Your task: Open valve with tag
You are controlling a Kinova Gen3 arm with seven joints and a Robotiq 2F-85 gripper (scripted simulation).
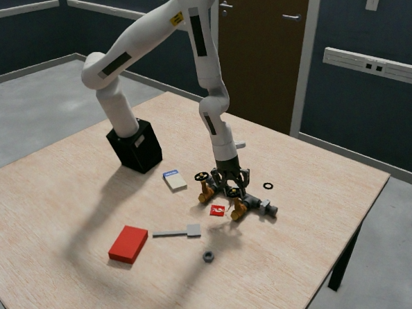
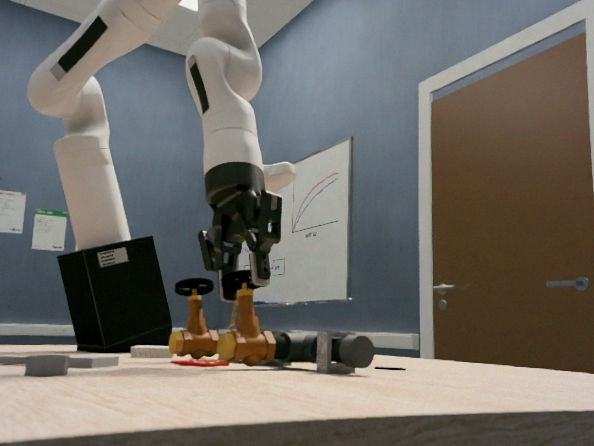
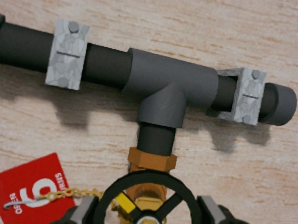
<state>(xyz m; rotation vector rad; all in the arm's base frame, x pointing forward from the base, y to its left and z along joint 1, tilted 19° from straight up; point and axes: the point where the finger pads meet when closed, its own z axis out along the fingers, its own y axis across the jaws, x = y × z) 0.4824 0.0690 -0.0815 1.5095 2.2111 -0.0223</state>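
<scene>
Right now the red tag is 60 mm behind my hand, 30 mm to the right of it and 100 mm below it. The rest, counted from my hand: red block 130 mm behind, 350 mm to the right, 80 mm below; then white card box 290 mm behind, 30 mm to the right, 90 mm below; then grey t-shaped tool 60 mm behind, 190 mm to the right, 90 mm below.
</scene>
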